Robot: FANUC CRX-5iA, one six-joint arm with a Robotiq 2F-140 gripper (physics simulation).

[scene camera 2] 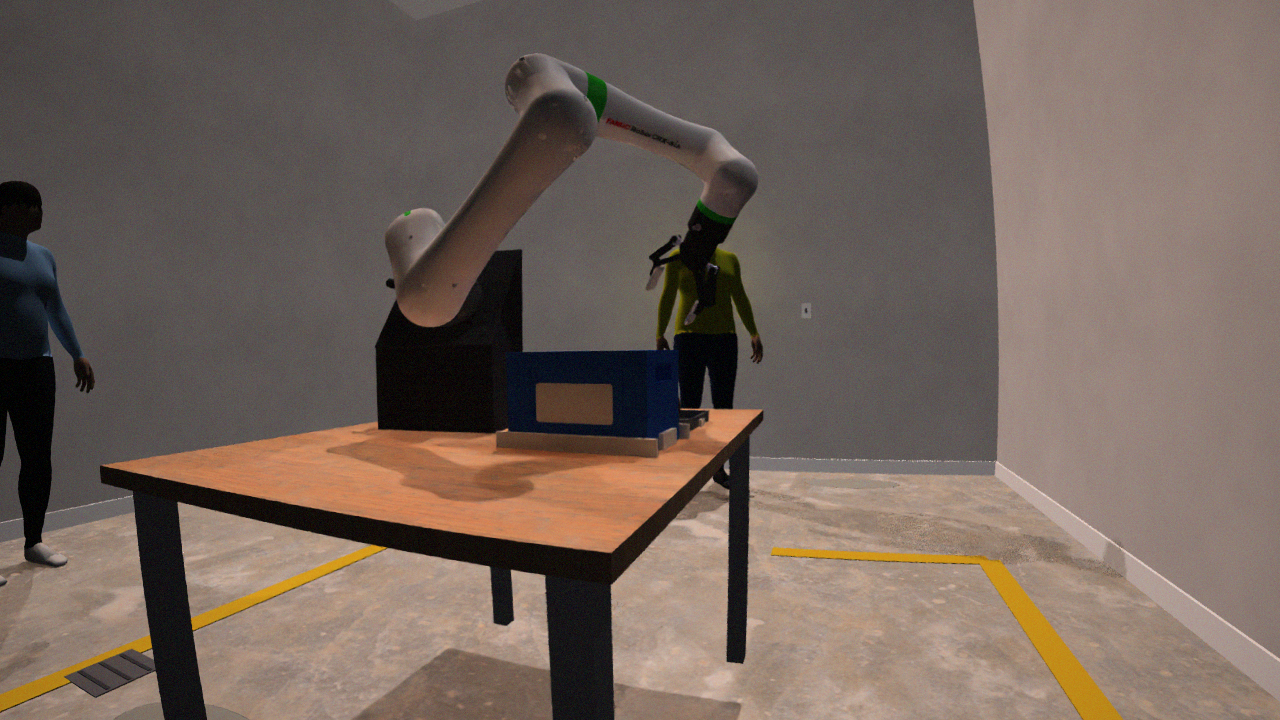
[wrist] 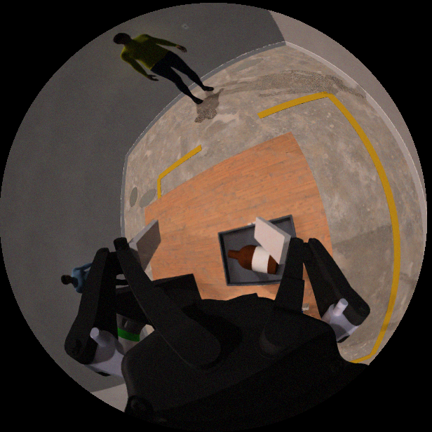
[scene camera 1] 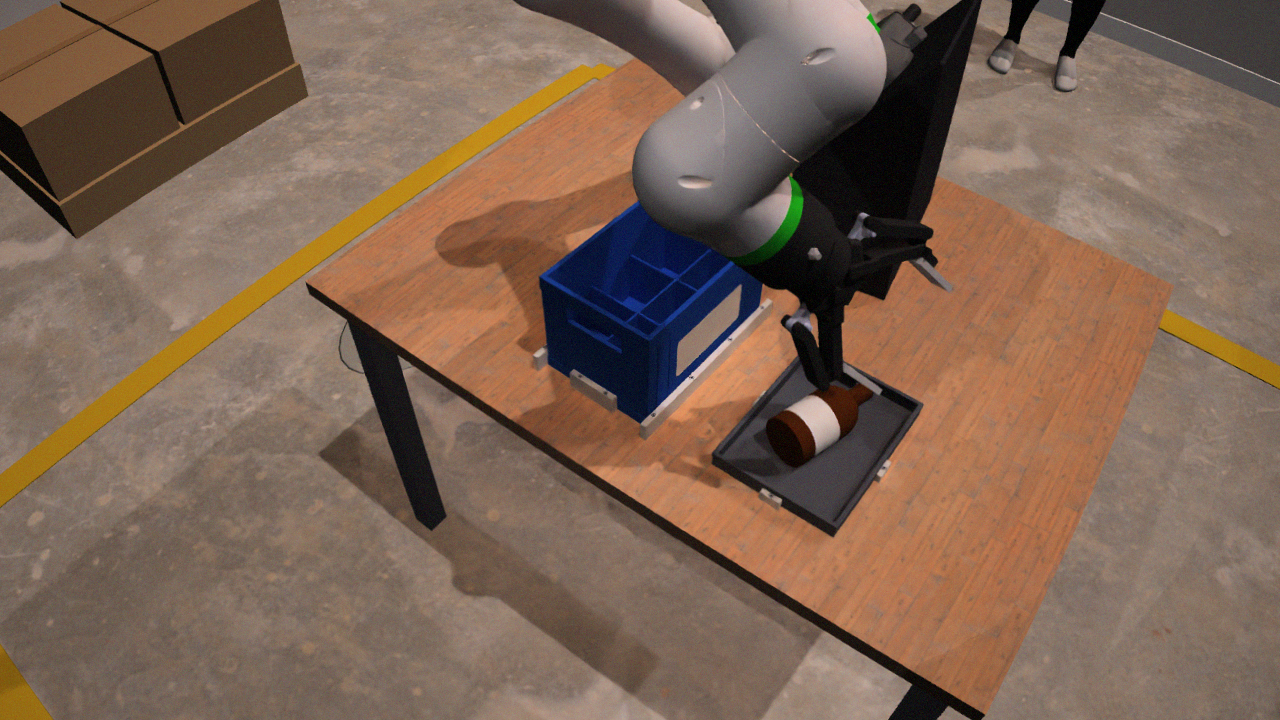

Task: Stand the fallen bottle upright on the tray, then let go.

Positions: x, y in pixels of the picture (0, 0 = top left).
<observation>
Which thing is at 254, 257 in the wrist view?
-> A brown bottle.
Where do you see a brown bottle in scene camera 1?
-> At 800, 432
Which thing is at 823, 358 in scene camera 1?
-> My gripper.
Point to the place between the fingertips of my gripper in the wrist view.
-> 207, 229
</observation>
